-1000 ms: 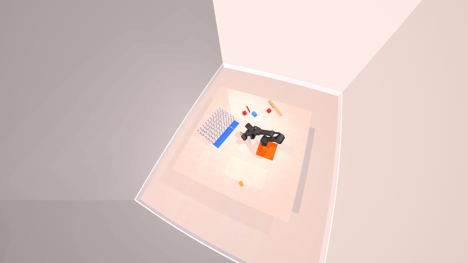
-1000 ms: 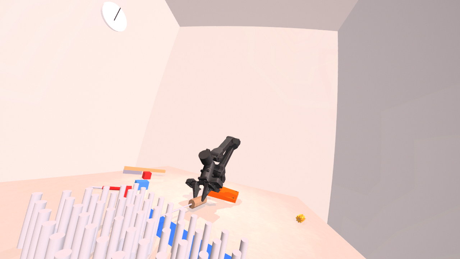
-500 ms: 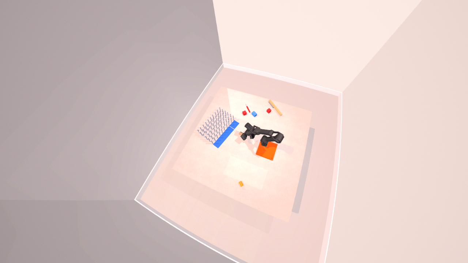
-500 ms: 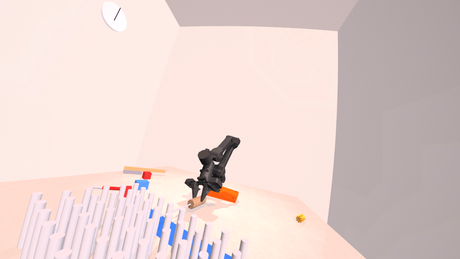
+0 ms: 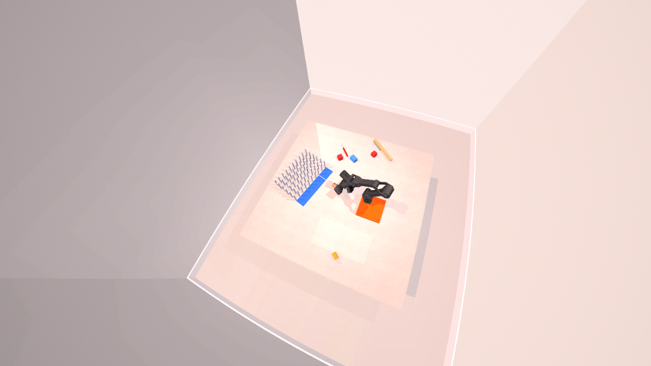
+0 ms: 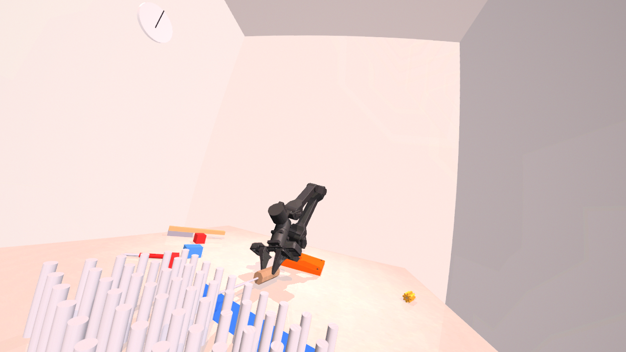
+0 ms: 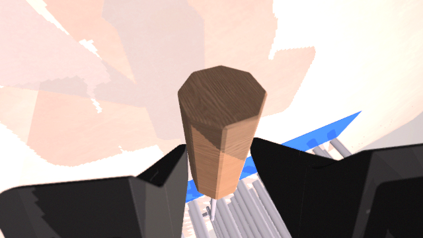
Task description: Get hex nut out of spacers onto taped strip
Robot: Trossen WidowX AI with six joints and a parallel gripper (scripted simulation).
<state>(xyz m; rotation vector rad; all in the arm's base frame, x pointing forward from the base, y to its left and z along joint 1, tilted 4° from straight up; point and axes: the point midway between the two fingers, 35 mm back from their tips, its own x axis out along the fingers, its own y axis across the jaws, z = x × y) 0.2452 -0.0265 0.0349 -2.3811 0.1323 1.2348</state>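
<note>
Right now my gripper tip is 19 cm short of the blue taped strip, 3 cm to the right of it and 4 cm above it. Also, from my gripper tip: blue block: 5 cm behind, 32 cm to the right, 2 cm below; red-handled tool: 8 cm ahead, 42 cm to the right, 3 cm below; hook tool: 10 cm ahead, 3 cm to the right, 1 cm below.
</note>
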